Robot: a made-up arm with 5 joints.
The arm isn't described. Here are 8 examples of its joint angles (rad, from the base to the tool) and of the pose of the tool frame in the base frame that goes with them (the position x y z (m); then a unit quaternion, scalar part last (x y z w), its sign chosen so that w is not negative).
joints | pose
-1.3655 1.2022 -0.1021 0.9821 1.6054 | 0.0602 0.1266 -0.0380 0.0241 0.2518 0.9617 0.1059
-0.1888 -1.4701 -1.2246 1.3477 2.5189 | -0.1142 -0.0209 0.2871 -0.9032 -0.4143 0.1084 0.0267
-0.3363 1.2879 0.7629 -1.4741 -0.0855 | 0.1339 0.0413 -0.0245 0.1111 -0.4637 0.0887 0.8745
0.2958 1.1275 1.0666 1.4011 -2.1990 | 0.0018 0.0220 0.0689 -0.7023 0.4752 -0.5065 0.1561
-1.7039 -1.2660 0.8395 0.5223 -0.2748 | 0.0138 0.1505 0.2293 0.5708 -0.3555 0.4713 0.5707
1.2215 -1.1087 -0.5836 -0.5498 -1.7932 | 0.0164 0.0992 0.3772 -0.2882 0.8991 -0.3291 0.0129
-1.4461 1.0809 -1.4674 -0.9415 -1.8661 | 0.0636 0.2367 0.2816 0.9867 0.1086 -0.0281 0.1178
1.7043 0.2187 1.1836 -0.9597 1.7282 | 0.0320 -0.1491 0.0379 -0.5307 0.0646 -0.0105 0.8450
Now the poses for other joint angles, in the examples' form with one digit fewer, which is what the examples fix.
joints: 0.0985 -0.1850 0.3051 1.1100 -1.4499
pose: 0.230 -0.009 0.131 0.109 -0.130 -0.706 0.688
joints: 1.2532 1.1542 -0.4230 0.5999 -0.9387
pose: 0.120 -0.205 -0.010 -0.016 -0.119 -0.894 0.432
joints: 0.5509 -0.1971 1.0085 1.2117 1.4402
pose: 0.126 -0.040 0.050 0.185 0.127 0.398 0.890
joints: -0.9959 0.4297 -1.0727 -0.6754 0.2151
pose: 0.141 0.167 0.352 0.400 -0.908 0.069 0.105
